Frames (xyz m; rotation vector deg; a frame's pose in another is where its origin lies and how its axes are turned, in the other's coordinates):
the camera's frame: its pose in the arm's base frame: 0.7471 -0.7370 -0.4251 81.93 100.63 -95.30
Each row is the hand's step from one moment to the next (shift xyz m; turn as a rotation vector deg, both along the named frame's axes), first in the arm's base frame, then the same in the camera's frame.
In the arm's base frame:
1: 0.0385 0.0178 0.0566 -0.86 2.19 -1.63
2: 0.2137 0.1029 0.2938 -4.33 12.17 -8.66
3: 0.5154 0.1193 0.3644 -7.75 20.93 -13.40
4: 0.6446 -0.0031 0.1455 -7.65 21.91 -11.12
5: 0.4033 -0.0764 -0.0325 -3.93 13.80 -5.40
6: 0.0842 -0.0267 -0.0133 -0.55 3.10 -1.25
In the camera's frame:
1: -0.0541 -0.0034 -0.0454 2.60 -0.20 -1.18
2: -0.2825 -0.0085 -0.2504 13.94 -0.97 -6.83
3: -0.4645 0.1942 -0.3989 22.92 -2.75 -12.03
4: -0.4009 0.4431 -0.2822 21.49 -4.11 -13.54
5: -0.1850 0.3595 -0.0781 11.88 -2.76 -9.29
6: -0.0381 0.0807 -0.0051 2.55 -0.33 -2.20

